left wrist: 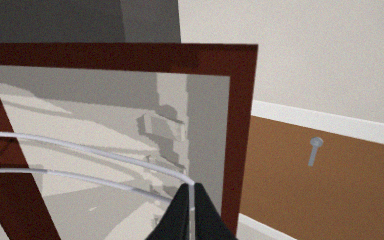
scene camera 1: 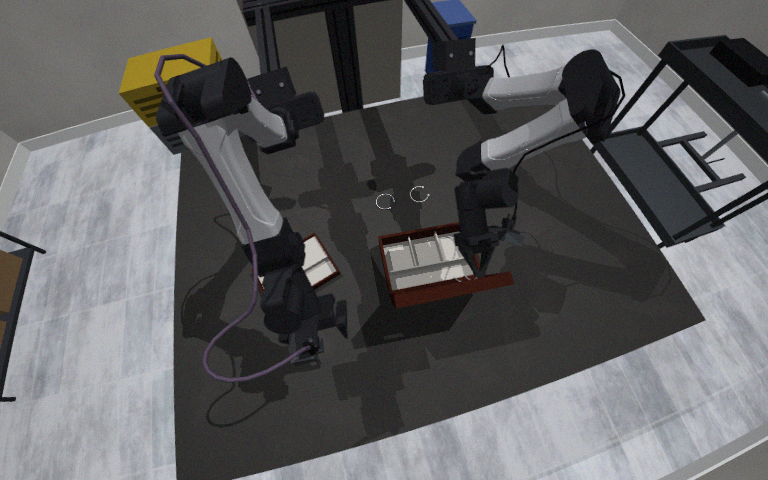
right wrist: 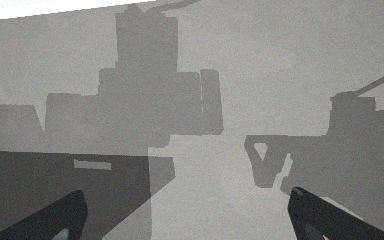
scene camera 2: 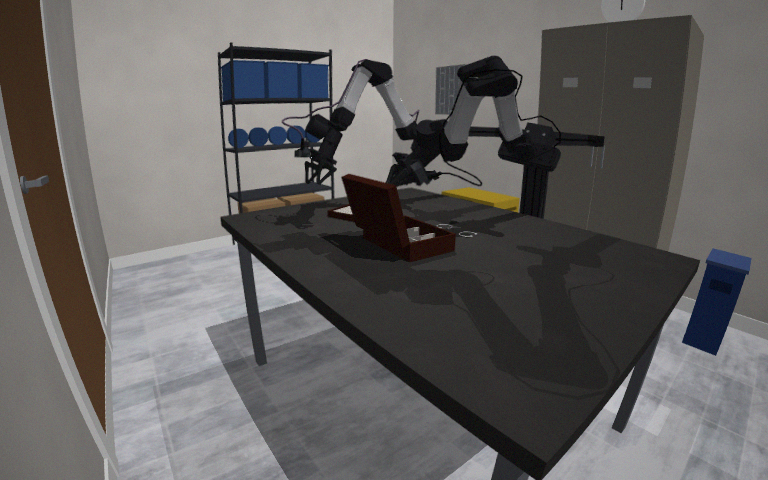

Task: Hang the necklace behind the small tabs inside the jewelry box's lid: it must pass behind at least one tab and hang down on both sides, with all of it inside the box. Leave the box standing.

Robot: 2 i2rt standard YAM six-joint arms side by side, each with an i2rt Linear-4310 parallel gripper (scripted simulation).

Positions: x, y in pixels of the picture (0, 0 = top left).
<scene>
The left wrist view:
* left gripper: 191, 193
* jewelry box: 185, 106
</scene>
